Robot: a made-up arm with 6 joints. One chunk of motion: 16 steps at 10 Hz.
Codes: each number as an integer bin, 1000 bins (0 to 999) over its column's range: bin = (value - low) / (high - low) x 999, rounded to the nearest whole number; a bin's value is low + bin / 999 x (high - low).
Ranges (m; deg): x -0.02..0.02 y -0.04..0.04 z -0.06..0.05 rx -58..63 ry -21..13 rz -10..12
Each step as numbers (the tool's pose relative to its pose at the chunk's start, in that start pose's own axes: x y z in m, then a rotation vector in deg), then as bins.
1 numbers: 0.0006 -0.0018 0.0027 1.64 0.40 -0.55
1 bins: 514 477 569 492 629 429
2 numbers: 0.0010 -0.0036 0.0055 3.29 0.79 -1.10
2 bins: 524 455 595 506 640 404
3 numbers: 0.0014 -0.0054 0.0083 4.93 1.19 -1.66
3 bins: 534 432 620 520 652 379
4 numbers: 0.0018 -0.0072 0.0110 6.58 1.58 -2.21
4 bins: 544 410 645 533 663 354
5 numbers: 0.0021 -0.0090 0.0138 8.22 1.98 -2.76
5 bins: 552 387 670 547 675 329
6 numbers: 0.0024 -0.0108 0.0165 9.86 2.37 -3.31
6 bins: 559 365 695 560 687 304
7 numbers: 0.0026 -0.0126 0.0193 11.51 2.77 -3.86
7 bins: 564 342 720 574 698 279
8 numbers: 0.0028 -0.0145 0.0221 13.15 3.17 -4.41
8 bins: 569 318 746 587 710 254
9 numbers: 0.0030 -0.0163 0.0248 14.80 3.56 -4.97
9 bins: 574 296 770 601 722 228
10 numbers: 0.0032 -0.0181 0.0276 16.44 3.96 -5.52
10 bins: 579 273 796 615 733 203
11 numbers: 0.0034 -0.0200 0.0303 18.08 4.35 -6.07
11 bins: 584 250 820 628 745 178
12 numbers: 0.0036 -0.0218 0.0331 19.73 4.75 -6.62
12 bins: 589 227 846 642 757 153
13 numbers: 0.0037 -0.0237 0.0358 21.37 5.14 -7.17
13 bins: 592 204 870 655 768 129
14 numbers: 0.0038 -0.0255 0.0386 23.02 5.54 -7.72
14 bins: 594 181 895 669 780 104
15 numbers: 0.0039 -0.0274 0.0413 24.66 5.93 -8.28
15 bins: 597 157 920 682 791 78
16 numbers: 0.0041 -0.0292 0.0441 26.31 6.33 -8.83
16 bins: 602 135 945 696 803 53
